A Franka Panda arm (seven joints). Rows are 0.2 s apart.
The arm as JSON. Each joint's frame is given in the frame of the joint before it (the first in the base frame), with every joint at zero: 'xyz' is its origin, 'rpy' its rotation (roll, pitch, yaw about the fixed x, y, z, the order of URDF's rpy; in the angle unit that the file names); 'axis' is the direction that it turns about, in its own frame. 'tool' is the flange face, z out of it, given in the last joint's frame.
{
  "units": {
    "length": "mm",
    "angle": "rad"
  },
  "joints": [
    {
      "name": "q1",
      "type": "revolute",
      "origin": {
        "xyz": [
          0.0,
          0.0,
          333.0
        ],
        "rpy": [
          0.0,
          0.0,
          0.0
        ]
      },
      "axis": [
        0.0,
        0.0,
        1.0
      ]
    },
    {
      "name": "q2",
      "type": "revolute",
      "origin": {
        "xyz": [
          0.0,
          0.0,
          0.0
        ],
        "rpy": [
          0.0,
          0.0,
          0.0
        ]
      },
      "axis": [
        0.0,
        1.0,
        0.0
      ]
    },
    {
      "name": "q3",
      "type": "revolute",
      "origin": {
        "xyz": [
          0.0,
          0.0,
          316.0
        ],
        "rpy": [
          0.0,
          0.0,
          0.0
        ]
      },
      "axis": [
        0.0,
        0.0,
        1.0
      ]
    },
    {
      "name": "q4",
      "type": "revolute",
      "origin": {
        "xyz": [
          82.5,
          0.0,
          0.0
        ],
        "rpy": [
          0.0,
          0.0,
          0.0
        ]
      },
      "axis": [
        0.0,
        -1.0,
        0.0
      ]
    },
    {
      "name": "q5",
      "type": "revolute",
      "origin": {
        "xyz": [
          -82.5,
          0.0,
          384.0
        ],
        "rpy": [
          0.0,
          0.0,
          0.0
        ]
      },
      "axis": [
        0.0,
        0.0,
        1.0
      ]
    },
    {
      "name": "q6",
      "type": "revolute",
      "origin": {
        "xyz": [
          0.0,
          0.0,
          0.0
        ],
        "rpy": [
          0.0,
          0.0,
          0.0
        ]
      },
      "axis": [
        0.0,
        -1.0,
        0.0
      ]
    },
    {
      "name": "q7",
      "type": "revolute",
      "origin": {
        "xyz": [
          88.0,
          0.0,
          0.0
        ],
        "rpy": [
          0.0,
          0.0,
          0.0
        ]
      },
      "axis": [
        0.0,
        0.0,
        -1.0
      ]
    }
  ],
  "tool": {
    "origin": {
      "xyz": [
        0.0,
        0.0,
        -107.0
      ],
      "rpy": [
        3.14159,
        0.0,
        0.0
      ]
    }
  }
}
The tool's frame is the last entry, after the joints.
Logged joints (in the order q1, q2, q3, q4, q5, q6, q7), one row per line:
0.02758 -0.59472 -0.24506 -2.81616 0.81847 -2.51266 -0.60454
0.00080 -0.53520 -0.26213 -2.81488 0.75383 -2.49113 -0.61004
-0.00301 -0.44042 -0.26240 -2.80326 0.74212 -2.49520 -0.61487
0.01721 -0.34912 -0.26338 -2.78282 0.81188 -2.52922 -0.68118
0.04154 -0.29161 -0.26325 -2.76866 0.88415 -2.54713 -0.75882
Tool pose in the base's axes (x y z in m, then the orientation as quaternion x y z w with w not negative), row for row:
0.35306 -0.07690 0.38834 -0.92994 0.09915 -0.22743 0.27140
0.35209 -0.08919 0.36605 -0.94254 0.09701 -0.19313 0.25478
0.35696 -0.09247 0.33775 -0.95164 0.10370 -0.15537 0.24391
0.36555 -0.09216 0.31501 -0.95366 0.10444 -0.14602 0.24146
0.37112 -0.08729 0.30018 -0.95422 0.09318 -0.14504 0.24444
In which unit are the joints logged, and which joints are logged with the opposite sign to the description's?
The joints are logged in radians. Opposite sign: q6.
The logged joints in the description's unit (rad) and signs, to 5 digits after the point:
0.02758 -0.59472 -0.24506 -2.81616 0.81847 2.51266 -0.60454
0.00080 -0.53520 -0.26213 -2.81488 0.75383 2.49113 -0.61004
-0.00301 -0.44042 -0.26240 -2.80326 0.74212 2.49520 -0.61487
0.01721 -0.34912 -0.26338 -2.78282 0.81188 2.52922 -0.68118
0.04154 -0.29161 -0.26325 -2.76866 0.88415 2.54713 -0.75882

